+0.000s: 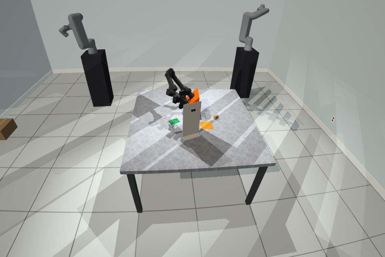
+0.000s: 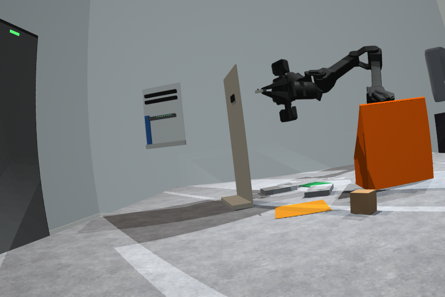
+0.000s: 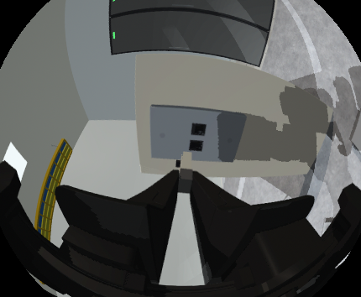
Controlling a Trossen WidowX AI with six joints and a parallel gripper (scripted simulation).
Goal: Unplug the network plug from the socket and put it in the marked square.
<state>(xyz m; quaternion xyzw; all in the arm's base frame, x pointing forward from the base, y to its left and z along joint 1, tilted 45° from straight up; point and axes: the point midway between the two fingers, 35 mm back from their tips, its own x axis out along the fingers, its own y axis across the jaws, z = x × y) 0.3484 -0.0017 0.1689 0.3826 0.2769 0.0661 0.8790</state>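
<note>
Right now the orange marked square is 5 cm behind my gripper tip, 21 cm to the left of it and 31 cm below it. The rest, counted from my gripper tip: beige panel 9 cm ahead, 3 cm to the left, 14 cm below; grey network plug 1 cm ahead; brown cube 16 cm behind, 33 cm to the left, 29 cm below.
</note>
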